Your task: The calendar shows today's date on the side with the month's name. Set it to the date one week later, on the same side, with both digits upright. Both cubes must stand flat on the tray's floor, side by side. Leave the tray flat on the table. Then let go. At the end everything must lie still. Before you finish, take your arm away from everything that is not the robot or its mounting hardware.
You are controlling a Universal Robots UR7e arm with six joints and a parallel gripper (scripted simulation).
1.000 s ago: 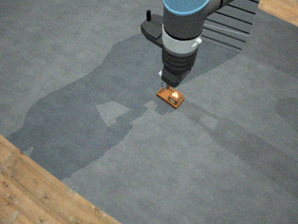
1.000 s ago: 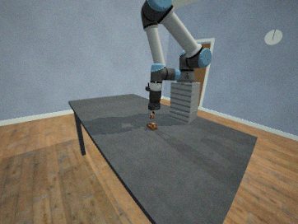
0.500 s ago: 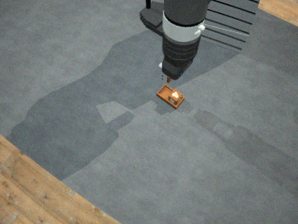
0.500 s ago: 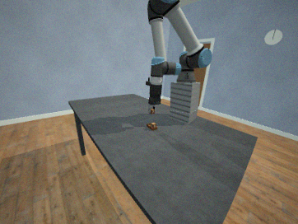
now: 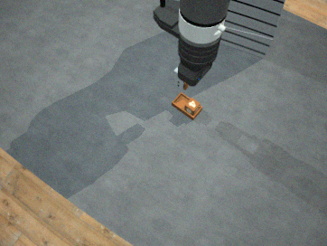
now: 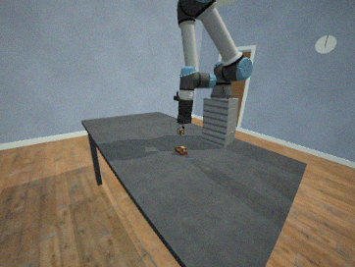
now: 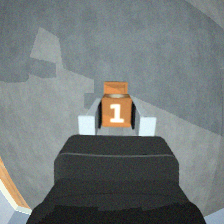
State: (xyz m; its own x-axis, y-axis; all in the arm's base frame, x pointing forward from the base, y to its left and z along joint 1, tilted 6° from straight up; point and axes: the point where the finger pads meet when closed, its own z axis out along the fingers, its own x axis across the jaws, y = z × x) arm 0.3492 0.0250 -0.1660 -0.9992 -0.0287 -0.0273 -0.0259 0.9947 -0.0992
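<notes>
Right now my hand is 20 mm to the right of the tray and 130 mm above it. The rest, counted from my hand: cube (10 mm below).
</notes>
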